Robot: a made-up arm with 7 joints.
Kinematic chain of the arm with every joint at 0, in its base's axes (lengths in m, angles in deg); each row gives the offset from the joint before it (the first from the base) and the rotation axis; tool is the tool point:
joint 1: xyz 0 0 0.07 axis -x
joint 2: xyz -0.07 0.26 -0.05 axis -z
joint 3: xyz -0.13 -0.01 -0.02 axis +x
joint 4: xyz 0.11 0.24 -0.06 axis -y
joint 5: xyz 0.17 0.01 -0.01 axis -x
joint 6: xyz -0.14 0 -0.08 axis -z
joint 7: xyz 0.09 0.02 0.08 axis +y
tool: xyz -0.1 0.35 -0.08
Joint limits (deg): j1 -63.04..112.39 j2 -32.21..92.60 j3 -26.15..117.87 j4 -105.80..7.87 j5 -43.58..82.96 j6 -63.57..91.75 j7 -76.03..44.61
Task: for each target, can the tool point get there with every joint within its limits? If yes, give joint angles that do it. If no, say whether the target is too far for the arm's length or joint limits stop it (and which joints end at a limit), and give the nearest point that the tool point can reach.
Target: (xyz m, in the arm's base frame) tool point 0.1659 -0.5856 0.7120
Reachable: no: joint limits stop it (at a limit: joint 1, joint 2, joint 7) | nearest point 0.1025 -0.3862 0.6004 | short by 0.237 m
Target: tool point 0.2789 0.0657 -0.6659
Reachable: yes | joints 47.19 59.53 -3.64 -51.13 39.01 28.31 26.16
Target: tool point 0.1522 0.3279 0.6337
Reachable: yes | joints -13.52 17.58 102.93 -57.15 -30.88 51.84 -37.65
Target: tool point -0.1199 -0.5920 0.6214
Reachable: no: joint limits stop it (at a limit: joint 1, joint 7) | nearest point -0.1125 -0.4392 0.5498 | short by 0.169 m
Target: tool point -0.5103 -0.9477 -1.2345
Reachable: no: too far | nearest point -0.2790 -0.5332 -0.6640 | short by 0.742 m
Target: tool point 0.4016 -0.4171 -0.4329
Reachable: yes | joints 89.28 73.74 -6.22 -44.25 17.01 8.63 -20.06
